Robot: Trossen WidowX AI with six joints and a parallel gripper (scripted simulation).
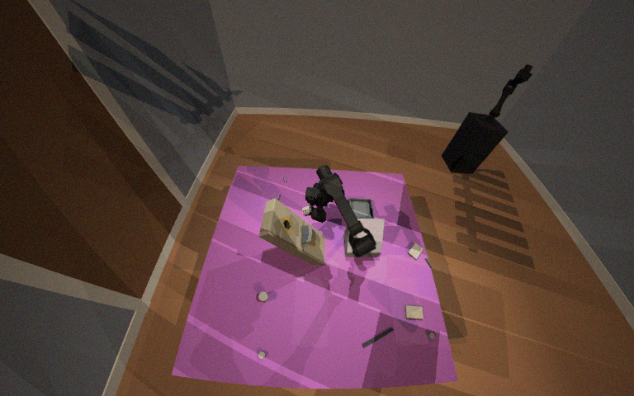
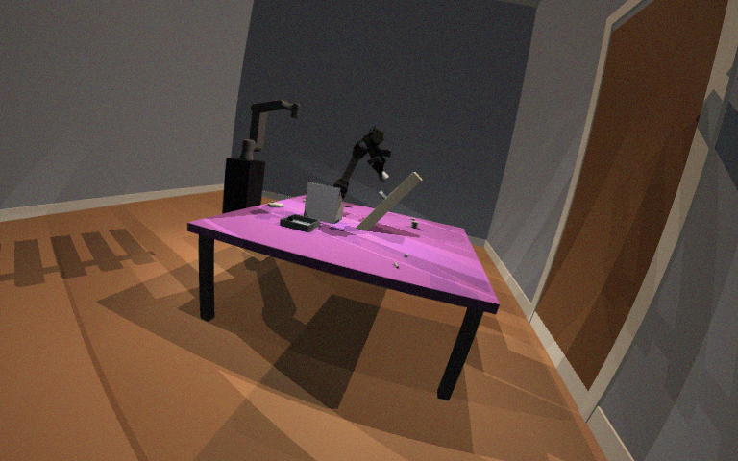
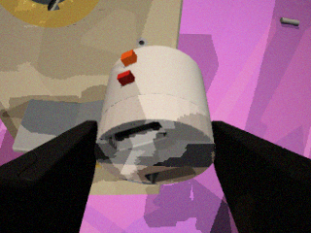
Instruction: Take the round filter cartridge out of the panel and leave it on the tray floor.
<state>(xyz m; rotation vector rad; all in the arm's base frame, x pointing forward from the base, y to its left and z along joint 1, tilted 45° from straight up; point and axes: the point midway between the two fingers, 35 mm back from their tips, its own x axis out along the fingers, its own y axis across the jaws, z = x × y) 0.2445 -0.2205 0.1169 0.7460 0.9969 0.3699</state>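
The dark tray is 340 mm behind my gripper tip, 300 mm below it and 210 mm to the right of it. Round my gripper tip: round grey filter cartridge: right at my gripper tip.
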